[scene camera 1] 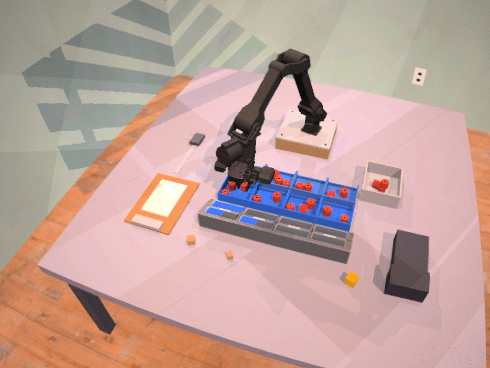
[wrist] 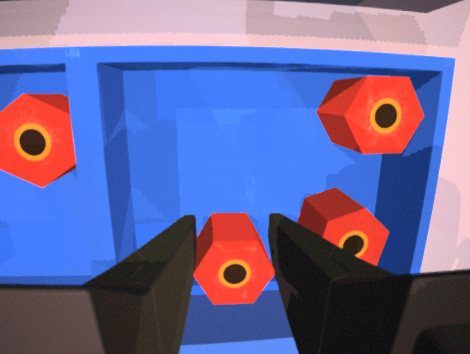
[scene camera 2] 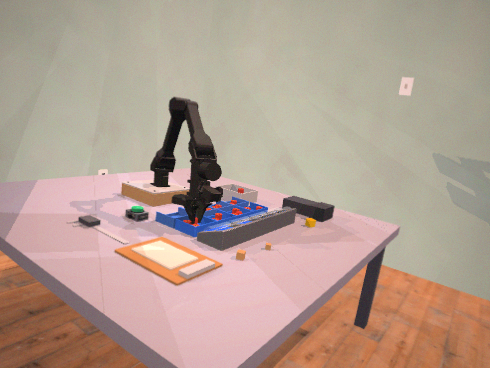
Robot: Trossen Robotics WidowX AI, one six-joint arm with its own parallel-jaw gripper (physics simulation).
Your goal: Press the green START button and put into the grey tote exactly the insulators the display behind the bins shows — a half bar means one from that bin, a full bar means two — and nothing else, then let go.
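My gripper (scene camera 1: 244,185) (scene camera 2: 196,219) (wrist: 232,225) points down into the front-row bin at the left end of the blue tray in scene camera 1. It is shut on a red insulator (wrist: 234,255), with a finger close against each side, still low in the bin. Two more red insulators (wrist: 380,115) (wrist: 345,225) stand there. The display (scene camera 1: 272,237) (scene camera 2: 260,227) shows a full and a half blue bar in its left cell and a half blue bar in the second. The grey tote (scene camera 1: 381,199) (scene camera 2: 246,196) holds red insulators (scene camera 1: 384,184). The green button (scene camera 2: 137,209) stands near the tray.
The other bins of the blue tray (scene camera 1: 327,192) hold several insulators. A black block (scene camera 1: 409,265) (scene camera 2: 310,208), a yellow cube (scene camera 1: 351,279) (scene camera 2: 310,223), two small orange cubes (scene camera 1: 191,240) (scene camera 1: 229,255) and an orange clipboard (scene camera 1: 137,214) (scene camera 2: 150,266) lie around it.
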